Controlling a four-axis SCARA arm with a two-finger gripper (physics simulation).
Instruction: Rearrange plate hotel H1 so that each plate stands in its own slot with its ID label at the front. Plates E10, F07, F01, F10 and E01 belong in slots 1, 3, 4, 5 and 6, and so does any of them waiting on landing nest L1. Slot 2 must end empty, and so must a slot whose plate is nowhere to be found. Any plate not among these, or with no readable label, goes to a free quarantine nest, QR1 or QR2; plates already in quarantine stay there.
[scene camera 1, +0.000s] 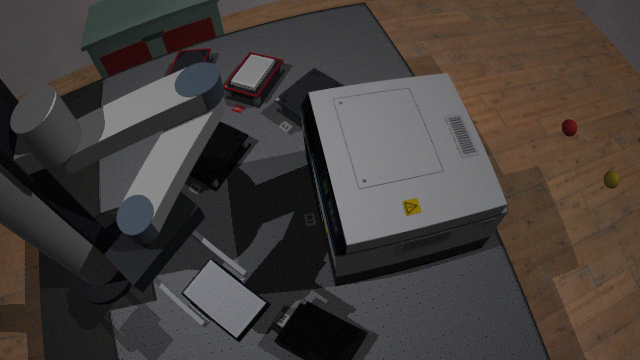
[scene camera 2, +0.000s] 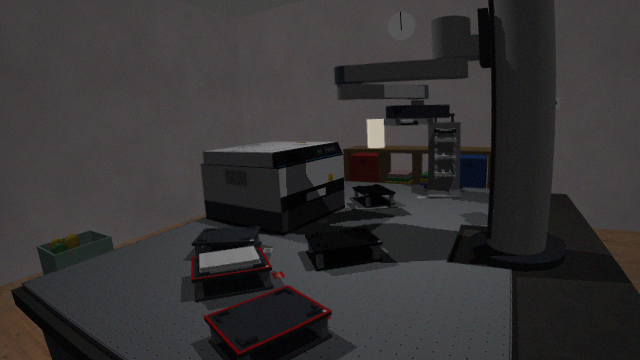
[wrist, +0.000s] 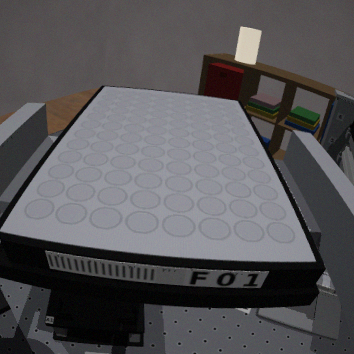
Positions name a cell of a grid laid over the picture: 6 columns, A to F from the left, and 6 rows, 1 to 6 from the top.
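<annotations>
My gripper (scene camera 1: C6) is 70 cm from the lens. I also see a white plate (scene camera 1: C2), and the plate is 129 cm from the lens, so my gripper is nearer to the lens than the white plate.
</annotations>
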